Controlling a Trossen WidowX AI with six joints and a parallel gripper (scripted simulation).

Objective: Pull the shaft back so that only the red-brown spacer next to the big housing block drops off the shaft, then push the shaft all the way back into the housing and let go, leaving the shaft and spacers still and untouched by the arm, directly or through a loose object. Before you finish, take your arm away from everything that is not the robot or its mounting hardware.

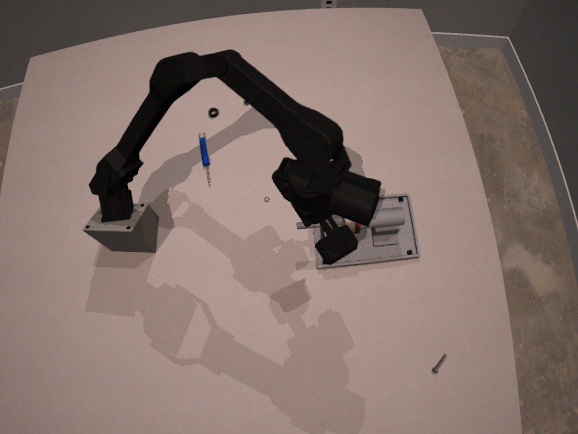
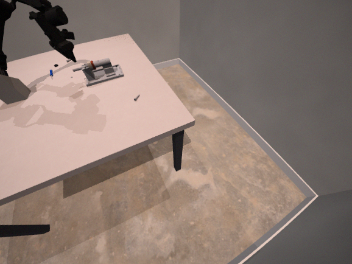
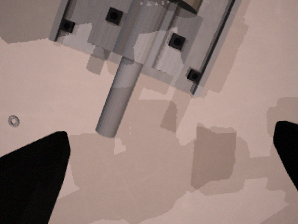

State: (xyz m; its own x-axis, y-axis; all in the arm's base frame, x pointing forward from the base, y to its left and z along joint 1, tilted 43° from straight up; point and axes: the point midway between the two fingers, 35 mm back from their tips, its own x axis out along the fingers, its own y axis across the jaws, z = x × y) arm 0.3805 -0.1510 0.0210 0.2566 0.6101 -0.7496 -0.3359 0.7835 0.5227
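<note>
My hand is 10 cm above the grey shaft, 5 cm short of it and 2 cm to the right of it. From my hand the other things lie so: red-brown spacer: 10 cm below, 9 cm ahead, 2 cm to the left; then blue screwdriver: 24 cm to the left, 21 cm behind, 17 cm below; then cream spacer: 10 cm below, 7 cm ahead, 2 cm to the left.
</note>
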